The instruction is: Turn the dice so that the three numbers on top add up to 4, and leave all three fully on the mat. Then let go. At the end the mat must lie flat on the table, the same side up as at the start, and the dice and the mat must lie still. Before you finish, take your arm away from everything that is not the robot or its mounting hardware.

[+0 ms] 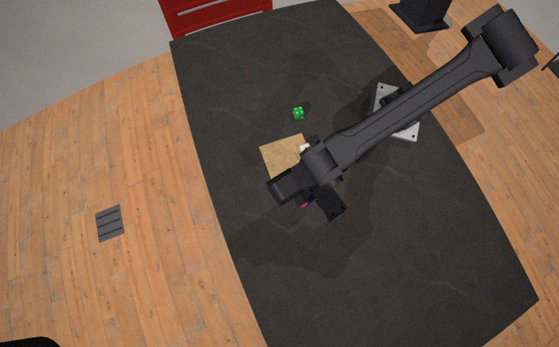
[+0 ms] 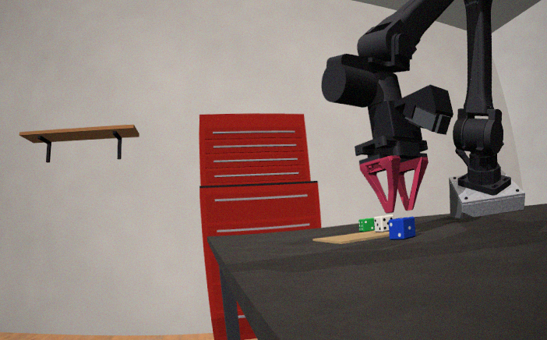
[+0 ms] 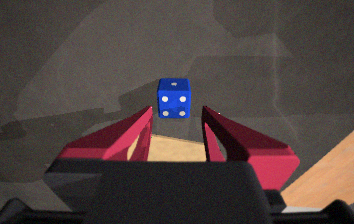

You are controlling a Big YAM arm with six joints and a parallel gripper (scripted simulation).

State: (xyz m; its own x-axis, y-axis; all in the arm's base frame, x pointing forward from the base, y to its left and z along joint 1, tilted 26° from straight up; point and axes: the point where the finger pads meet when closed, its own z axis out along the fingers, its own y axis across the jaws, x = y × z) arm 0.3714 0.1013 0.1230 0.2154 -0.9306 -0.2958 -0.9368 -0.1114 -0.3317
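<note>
Right now the blue die is 3 cm below my hand. From my hand the other things lie so: white die: 6 cm behind, 14 cm to the right, 3 cm below; green die: 9 cm behind, 28 cm to the right, 3 cm below; tan mat: 14 cm to the right, 5 cm below.
</note>
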